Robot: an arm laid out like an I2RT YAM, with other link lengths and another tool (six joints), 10 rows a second.
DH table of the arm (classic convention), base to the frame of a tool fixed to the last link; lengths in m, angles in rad. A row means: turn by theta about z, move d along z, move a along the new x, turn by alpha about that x. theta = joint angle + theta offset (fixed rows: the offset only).
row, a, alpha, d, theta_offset
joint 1, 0.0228, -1.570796, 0.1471, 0.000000
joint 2, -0.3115, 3.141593, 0.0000, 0.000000
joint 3, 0.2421, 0.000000, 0.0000, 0.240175
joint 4, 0.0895, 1.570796, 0.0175, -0.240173
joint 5, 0.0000, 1.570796, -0.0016, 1.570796
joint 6, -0.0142, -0.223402, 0.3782, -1.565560
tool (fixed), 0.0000, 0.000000, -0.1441, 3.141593
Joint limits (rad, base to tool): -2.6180..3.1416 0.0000..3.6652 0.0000..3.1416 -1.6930..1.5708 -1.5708..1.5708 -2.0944..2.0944
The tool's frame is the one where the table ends.
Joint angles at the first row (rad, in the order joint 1, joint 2, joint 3, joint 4, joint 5, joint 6):
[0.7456 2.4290 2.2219 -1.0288 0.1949 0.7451]
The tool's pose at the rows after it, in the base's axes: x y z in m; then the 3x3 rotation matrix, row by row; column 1 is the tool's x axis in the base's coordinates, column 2 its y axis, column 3 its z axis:
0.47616, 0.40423, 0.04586; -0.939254, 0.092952, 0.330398; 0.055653, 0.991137, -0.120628; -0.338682, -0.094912, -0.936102
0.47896, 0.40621, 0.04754; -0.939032, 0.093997, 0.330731; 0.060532, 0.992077, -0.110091; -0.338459, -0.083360, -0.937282
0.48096, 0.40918, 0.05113; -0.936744, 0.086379, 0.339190; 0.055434, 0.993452, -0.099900; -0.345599, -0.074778, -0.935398
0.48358, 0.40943, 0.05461; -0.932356, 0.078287, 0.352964; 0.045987, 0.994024, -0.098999; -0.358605, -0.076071, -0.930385
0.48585, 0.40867, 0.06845; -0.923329, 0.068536, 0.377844; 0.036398, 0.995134, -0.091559; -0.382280, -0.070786, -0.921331
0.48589, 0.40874, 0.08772; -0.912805, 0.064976, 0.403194; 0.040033, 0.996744, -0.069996; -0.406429, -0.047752, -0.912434
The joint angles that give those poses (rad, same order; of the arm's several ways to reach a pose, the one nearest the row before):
[0.7388 2.4491 2.2382 -1.0277 0.1561 0.7452]
[0.7348 2.4544 2.2516 -1.0278 0.1473 0.7450]
[0.7348 2.4544 2.2605 -1.0242 0.1440 0.7373]
[0.7348 2.4513 2.2640 -1.0203 0.1512 0.7247]
[0.7348 2.4254 2.2575 -1.0159 0.1605 0.7082]
[0.7348 2.3776 2.2238 -0.9946 0.1607 0.7024]

